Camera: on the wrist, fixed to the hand. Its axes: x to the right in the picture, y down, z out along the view.
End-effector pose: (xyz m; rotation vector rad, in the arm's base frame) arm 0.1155 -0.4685 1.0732 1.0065 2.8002 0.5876
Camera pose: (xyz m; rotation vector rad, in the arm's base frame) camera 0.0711 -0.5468 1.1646 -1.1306 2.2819 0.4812
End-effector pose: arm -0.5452 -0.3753 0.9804 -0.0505 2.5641 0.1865
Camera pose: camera -0.5952 -0.4376 1.0808 -1.9100 1.6495 -0.1111
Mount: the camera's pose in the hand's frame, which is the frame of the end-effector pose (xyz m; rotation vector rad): -0.0125 -0.0456 -0.1193 -0.2538 -0.1428 -1.5884
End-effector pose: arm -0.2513 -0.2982 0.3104 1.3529 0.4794 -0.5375
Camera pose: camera -0.2910 -0.1854 0.2640 0.4326 1.4276 -1.7502
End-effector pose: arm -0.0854 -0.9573 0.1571 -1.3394 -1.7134 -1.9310
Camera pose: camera -0.1656 -1.0537 0.1298 -0.1081 1.6172 1.4064
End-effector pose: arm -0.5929 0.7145 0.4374 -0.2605 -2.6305 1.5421
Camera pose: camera -0.5669 0.7927 0.5358 1.5211 -1.8753 0.5965
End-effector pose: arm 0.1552 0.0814 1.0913 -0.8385 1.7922 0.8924
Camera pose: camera 0.1459 -0.0409 1.1290 -1.8280 0.4447 0.0571
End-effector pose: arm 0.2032 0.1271 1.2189 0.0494 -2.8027 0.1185
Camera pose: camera 0.2563 0.0924 1.3305 2.0754 -2.0407 -0.6056
